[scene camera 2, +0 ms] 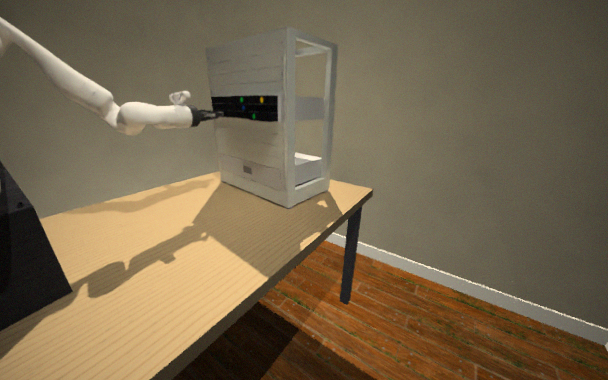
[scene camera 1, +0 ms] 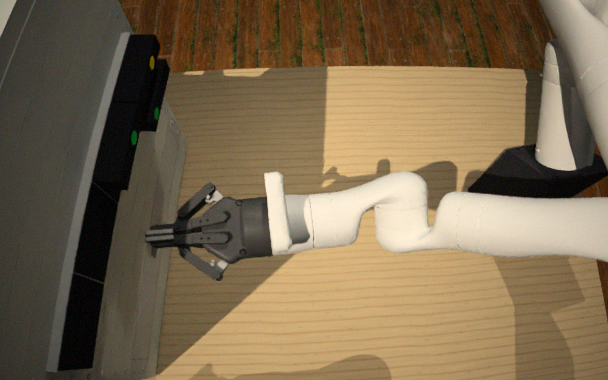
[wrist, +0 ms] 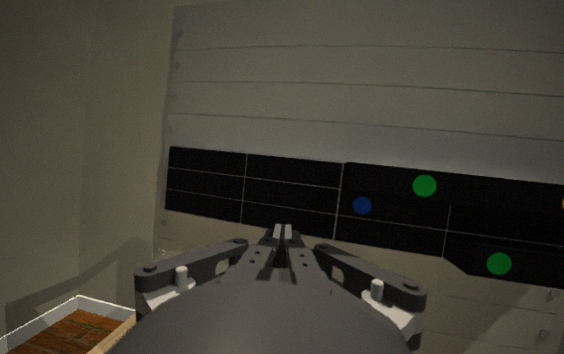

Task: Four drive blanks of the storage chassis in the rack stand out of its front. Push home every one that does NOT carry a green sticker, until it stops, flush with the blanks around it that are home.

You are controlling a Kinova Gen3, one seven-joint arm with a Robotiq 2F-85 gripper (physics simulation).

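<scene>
The black storage chassis sits in the grey rack (scene camera 1: 45,150) (scene camera 2: 288,125). The upper green-stickered blank (scene camera 1: 134,137) (scene camera 2: 241,100) (wrist: 424,185) stands out in the top row. The yellow-stickered blank (scene camera 1: 152,62) (scene camera 2: 261,100) stands out beside it, partly cut off in the wrist view. The lower green-stickered blank (scene camera 1: 156,114) (scene camera 2: 253,116) (wrist: 499,263) stands out in the bottom row. The blue-stickered blank (scene camera 2: 243,108) (wrist: 362,205) is in the middle row and looks flush; it is hidden in scene camera 1. My gripper (scene camera 1: 159,235) (scene camera 2: 221,114) (wrist: 283,235) is shut and empty, in front of the chassis and apart from it.
Plain blanks (scene camera 1: 97,235) (wrist: 292,192) left of the stickered ones look flush. Grey panels (wrist: 350,65) lie above the chassis. The rack stands on the wooden table (scene camera 1: 425,310) (scene camera 2: 165,250). The lower green-stickered blank juts furthest toward the arm's side.
</scene>
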